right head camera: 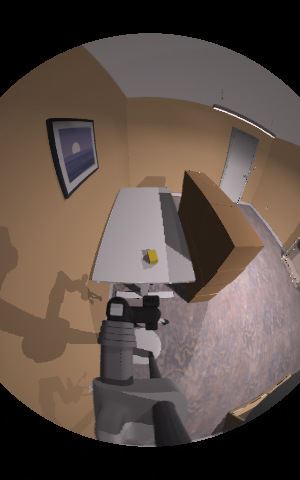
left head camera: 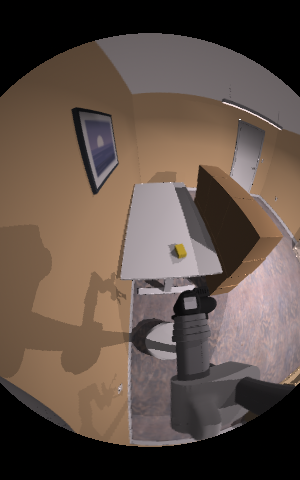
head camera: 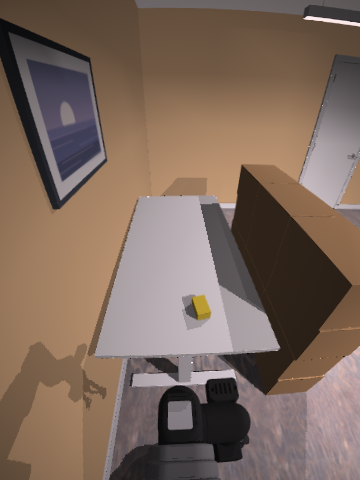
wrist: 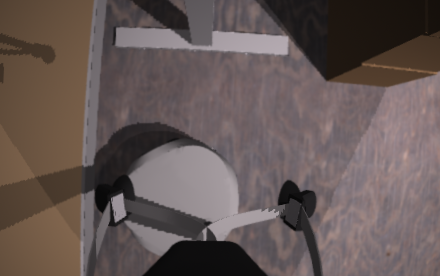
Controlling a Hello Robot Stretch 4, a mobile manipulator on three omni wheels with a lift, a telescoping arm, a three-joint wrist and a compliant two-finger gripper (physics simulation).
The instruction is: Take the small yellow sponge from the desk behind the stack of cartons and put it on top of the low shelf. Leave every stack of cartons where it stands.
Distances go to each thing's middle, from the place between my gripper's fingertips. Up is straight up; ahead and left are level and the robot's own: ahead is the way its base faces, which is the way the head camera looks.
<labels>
Now: the framed picture (head camera: 55, 96) 760 mm ahead of my hand, 670 mm above it and 450 mm to the left of it.
</labels>
